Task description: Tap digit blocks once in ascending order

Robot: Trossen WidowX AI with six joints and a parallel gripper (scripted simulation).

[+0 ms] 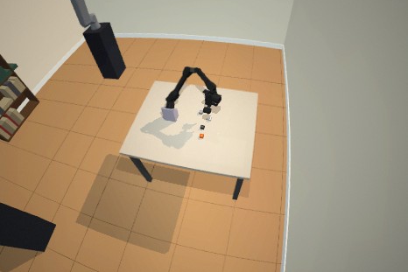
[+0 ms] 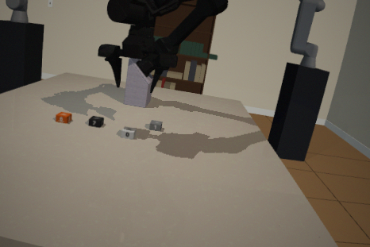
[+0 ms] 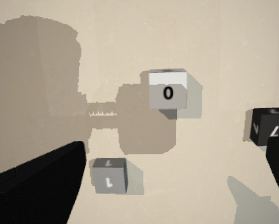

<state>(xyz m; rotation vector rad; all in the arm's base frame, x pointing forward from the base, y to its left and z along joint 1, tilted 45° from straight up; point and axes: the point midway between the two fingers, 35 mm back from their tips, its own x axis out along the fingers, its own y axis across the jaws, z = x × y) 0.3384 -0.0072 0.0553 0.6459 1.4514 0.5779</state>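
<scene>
Right now the grey block is 11 cm below my gripper tip, 9 cm behind it and 6 cm to the left of it. The rest, counted from my gripper tip: black block marked 7: 11 cm below, 10 cm to the right, 4 cm behind; orange block: 19 cm to the right, 11 cm below, 3 cm behind.
</scene>
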